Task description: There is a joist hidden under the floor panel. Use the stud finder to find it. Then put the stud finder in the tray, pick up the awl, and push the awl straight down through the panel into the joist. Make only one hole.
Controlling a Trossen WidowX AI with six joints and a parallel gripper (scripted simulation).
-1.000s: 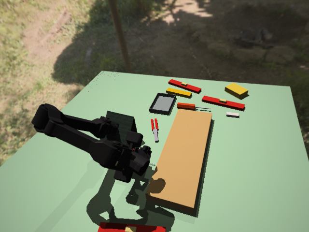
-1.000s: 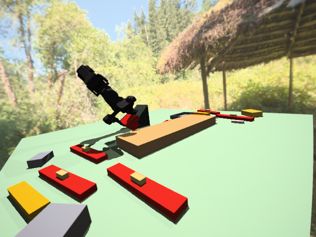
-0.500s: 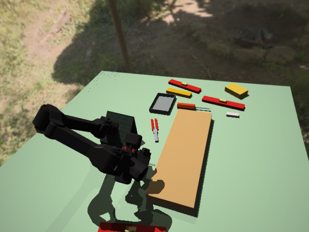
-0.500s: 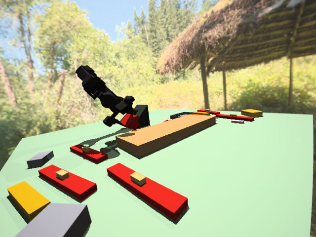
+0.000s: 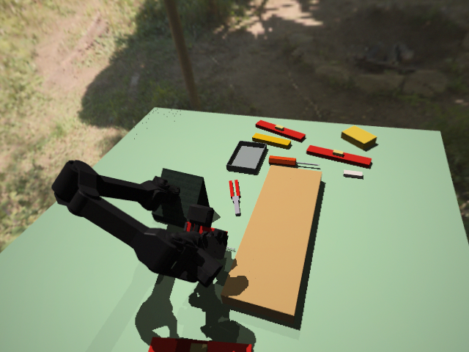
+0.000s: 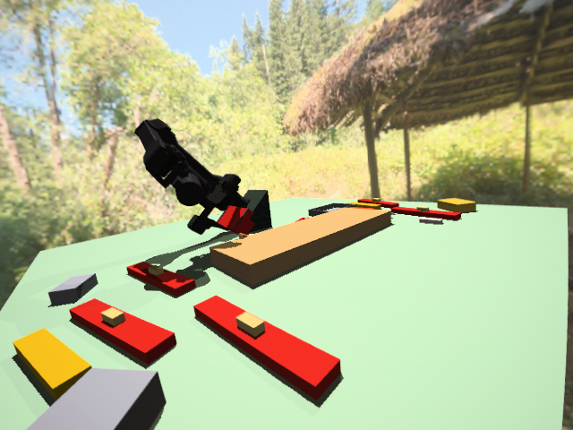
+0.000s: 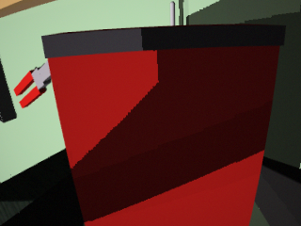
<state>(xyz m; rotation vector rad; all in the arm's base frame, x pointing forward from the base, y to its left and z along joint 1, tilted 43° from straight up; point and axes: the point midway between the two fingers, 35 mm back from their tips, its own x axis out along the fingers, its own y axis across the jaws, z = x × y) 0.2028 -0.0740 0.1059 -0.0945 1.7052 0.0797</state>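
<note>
The awl is 6 cm below my gripper tip, 4 cm to the left of it and 2 cm ahead of it. Round my gripper tip: tray (45 cm to the left, 9 cm behind, 6 cm below); then red stud finder (2 cm to the left, 2 cm below, 1 cm ahead); then grey block (39 cm to the right, 7 cm ahead, 6 cm below).
</note>
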